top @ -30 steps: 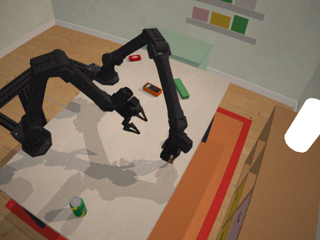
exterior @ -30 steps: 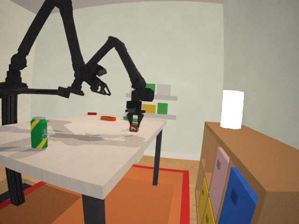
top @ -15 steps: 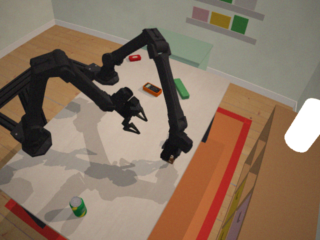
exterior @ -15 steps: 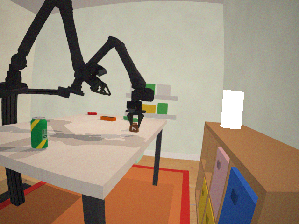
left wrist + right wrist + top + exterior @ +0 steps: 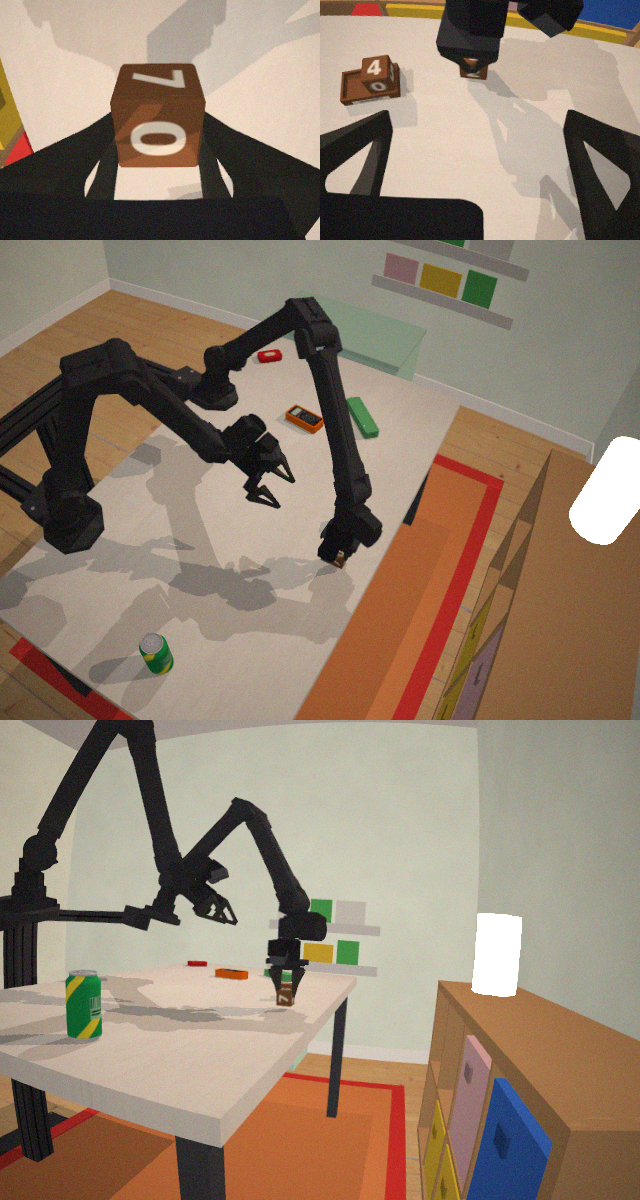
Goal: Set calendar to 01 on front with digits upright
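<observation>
Right now my left hand is 50 mm past the brown tray, 160 mm to the right of it and 30 mm above it. From my left hand the other things lie so: red item (700 mm behind, 760 mm to the left, 30 mm below); then brown number cube (10 mm below); then orange multimeter (370 mm behind, 470 mm to the left, 30 mm below).
</observation>
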